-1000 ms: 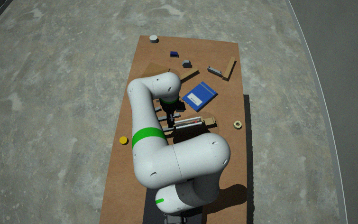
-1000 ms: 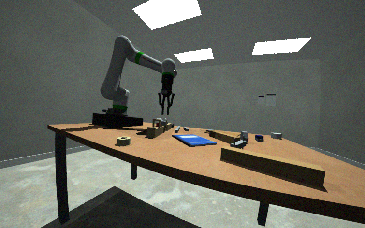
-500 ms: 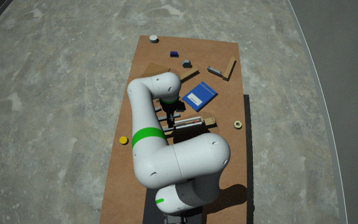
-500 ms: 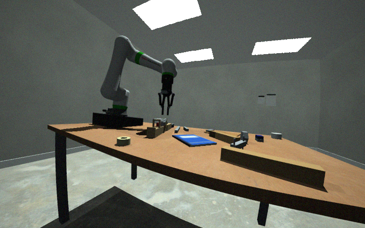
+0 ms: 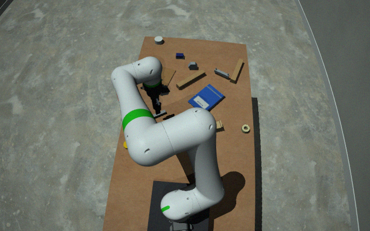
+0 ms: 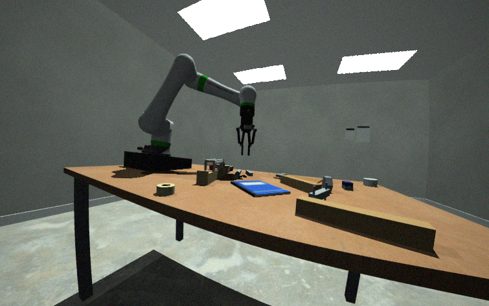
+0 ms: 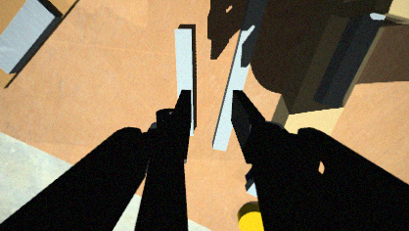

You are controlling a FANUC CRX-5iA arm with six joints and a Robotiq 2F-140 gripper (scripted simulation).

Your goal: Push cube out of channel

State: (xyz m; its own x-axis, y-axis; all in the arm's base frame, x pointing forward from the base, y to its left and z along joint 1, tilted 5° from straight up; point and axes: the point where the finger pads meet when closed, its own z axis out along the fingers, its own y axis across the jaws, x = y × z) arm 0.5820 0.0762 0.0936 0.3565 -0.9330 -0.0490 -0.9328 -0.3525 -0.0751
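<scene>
The thin pale grey stick lies 14 cm below my hand, 3 cm ahead of it and 2 cm to the left of it. Also, from my hand: short grey bar (12 cm behind, 10 cm to the right, 10 cm below); then yellow disc (19 cm to the left, 16 cm behind, 14 cm below); then wooden channel (21 cm to the right, 11 cm behind, 10 cm below).
</scene>
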